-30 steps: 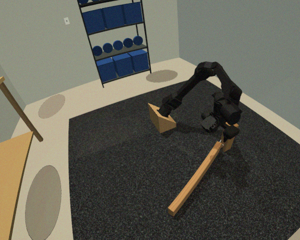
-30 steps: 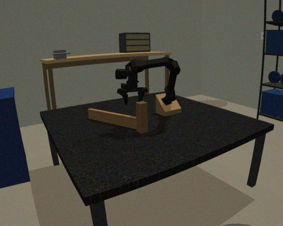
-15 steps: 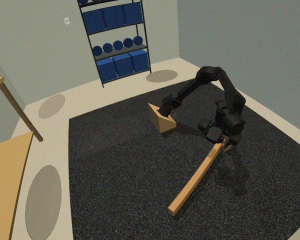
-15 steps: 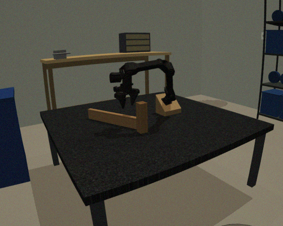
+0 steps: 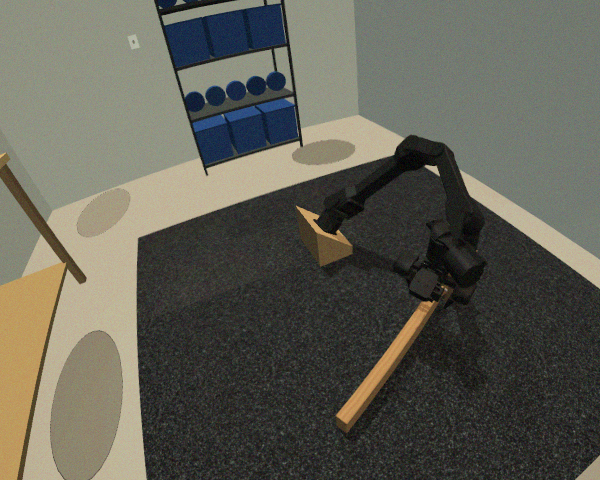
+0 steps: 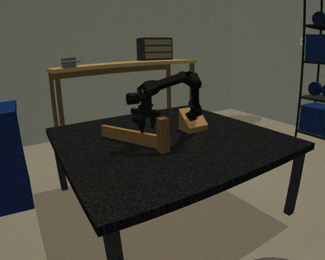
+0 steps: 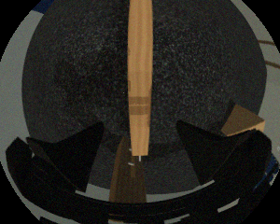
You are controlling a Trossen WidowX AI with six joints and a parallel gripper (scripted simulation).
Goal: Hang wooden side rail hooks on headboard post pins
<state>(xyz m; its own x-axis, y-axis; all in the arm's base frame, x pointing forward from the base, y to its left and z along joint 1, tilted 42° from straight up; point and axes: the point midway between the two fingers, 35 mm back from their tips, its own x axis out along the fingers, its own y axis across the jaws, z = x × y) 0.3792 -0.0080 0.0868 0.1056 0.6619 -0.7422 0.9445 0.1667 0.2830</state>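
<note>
The headboard post lies 12 cm to the left of my gripper tip and 1 cm behind it.
</note>
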